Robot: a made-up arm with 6 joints. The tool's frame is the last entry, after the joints. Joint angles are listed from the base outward.
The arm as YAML. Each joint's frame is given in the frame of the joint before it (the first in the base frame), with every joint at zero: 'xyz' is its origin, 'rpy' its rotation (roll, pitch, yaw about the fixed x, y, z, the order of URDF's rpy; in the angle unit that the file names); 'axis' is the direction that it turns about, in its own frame. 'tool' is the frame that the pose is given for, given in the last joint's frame.
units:
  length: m
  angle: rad
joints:
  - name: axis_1
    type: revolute
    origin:
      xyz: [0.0, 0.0, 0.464]
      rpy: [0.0, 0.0, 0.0]
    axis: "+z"
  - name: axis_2
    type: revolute
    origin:
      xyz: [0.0, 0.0, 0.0]
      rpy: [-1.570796, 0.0, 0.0]
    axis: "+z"
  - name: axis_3
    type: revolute
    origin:
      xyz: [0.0, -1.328, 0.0]
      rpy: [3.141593, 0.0, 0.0]
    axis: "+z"
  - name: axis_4
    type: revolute
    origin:
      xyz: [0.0, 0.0, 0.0]
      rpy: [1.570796, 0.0, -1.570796]
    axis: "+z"
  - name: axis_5
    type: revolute
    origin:
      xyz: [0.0, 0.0, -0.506]
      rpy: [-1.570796, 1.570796, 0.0]
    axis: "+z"
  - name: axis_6
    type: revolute
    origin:
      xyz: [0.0, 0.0, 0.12]
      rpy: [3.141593, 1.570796, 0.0]
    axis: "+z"
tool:
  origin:
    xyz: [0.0, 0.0, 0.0]
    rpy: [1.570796, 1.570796, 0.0]
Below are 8 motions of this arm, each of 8 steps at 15 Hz.
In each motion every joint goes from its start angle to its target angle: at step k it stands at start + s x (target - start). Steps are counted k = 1, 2, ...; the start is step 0. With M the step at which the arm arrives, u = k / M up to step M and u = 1 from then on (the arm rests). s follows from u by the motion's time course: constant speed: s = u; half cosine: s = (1 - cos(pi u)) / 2; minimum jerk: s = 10 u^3 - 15 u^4 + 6 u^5.
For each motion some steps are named. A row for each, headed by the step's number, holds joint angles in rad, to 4 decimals.
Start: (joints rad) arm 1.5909 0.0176 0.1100 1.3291 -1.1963 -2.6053
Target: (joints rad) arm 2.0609 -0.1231 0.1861 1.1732 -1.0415 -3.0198
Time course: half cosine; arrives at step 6
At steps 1, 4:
1: 1.6224 0.0082 0.1151 1.3187 -1.1859 -2.6331
4: 1.9434 -0.0879 0.1671 1.2122 -1.0802 -2.9162

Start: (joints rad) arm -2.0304 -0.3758 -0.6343 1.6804 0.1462 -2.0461
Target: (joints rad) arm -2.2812 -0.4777 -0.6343 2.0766 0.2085 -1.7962
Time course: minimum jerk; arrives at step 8
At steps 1, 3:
1: -2.0344 -0.3774 -0.6343 1.6868 0.1472 -2.0421
3: -2.0994 -0.4038 -0.6343 1.7894 0.1633 -1.9773

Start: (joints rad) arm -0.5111 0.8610 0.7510 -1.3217 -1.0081 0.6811
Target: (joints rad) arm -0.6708 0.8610 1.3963 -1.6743 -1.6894 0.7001
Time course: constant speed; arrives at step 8
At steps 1, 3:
1: -0.5311 0.8610 0.8317 -1.3658 -1.0933 0.6835
3: -0.5710 0.8610 0.9930 -1.4539 -1.2636 0.6882

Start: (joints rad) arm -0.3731 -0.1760 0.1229 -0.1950 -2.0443 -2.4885
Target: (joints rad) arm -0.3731 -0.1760 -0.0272 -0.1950 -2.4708 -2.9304
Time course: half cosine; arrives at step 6
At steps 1, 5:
1: -0.3731 -0.1760 0.1128 -0.1950 -2.0729 -2.5181
5: -0.3731 -0.1760 -0.0171 -0.1950 -2.4422 -2.9008

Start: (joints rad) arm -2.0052 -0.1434 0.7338 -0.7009 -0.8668 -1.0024
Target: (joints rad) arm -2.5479 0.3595 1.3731 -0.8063 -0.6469 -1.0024
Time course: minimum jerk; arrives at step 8
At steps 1, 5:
1: -2.0139 -0.1353 0.7441 -0.7026 -0.8633 -1.0024
5: -2.3985 0.2211 1.1972 -0.7773 -0.7074 -1.0024

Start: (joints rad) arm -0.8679 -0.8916 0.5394 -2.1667 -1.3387 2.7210
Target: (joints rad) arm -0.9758 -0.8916 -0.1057 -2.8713 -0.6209 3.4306
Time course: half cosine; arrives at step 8
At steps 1, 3, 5, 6, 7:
1: -0.8720 -0.8916 0.5148 -2.1935 -1.3114 2.7480
3: -0.9012 -0.8916 0.3403 -2.3842 -1.1171 2.9400
5: -0.9425 -0.8916 0.0934 -2.6538 -0.8425 3.2116
6: -0.9600 -0.8916 -0.0112 -2.7681 -0.7260 3.3267
7: -0.9717 -0.8916 -0.0811 -2.8445 -0.6482 3.4036

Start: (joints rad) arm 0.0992 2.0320 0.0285 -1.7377 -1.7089 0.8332
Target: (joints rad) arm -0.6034 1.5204 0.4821 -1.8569 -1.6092 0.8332
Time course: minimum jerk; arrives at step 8
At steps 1, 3, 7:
1: 0.0879 2.0238 0.0358 -1.7396 -1.7073 0.8332
3: -0.0942 1.8912 0.1533 -1.7705 -1.6815 0.8332
7: -0.5921 1.5286 0.4748 -1.8550 -1.6108 0.8332

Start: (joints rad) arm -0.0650 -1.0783 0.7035 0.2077 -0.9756 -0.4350
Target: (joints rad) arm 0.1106 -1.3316 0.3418 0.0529 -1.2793 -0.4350
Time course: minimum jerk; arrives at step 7
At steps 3, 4, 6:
3: -0.0004 -1.1715 0.5704 0.1508 -1.0873 -0.4350
4: 0.0460 -1.2384 0.4749 0.1098 -1.1676 -0.4350
6: 0.1065 -1.3257 0.3502 0.0565 -1.2722 -0.4350

